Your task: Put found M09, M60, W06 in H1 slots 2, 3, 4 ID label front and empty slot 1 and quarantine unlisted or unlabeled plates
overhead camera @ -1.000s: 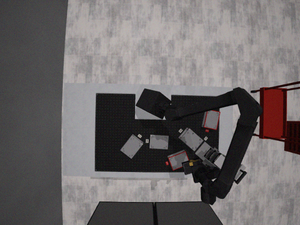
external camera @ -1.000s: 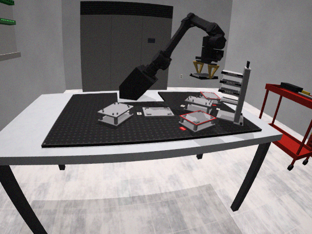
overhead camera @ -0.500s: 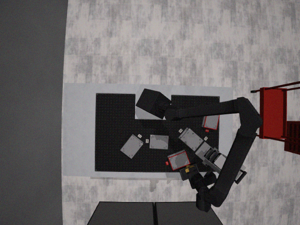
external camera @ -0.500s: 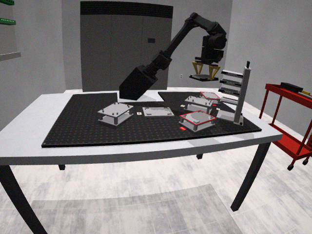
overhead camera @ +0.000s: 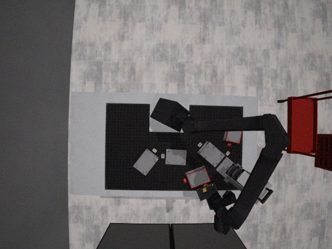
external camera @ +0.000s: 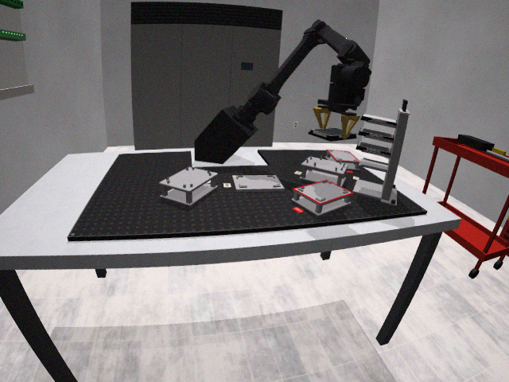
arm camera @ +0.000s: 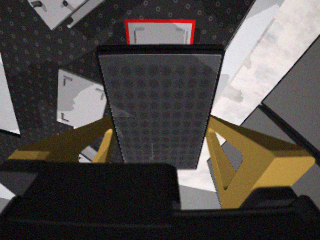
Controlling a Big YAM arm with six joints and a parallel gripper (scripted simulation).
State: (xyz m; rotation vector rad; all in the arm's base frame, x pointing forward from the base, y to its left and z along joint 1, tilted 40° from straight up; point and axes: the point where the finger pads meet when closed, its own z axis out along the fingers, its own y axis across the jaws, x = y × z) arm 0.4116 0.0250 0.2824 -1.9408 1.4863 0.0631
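Now: the red-framed quarantine nest 19 cm below my hand. Round my hand: hotel base: 25 cm to the left, 23 cm below, 6 cm behind; QR2 label: 26 cm to the left, 26 cm behind, 23 cm below; H1 deck label: 25 cm to the left, 23 cm below, 19 cm behind.
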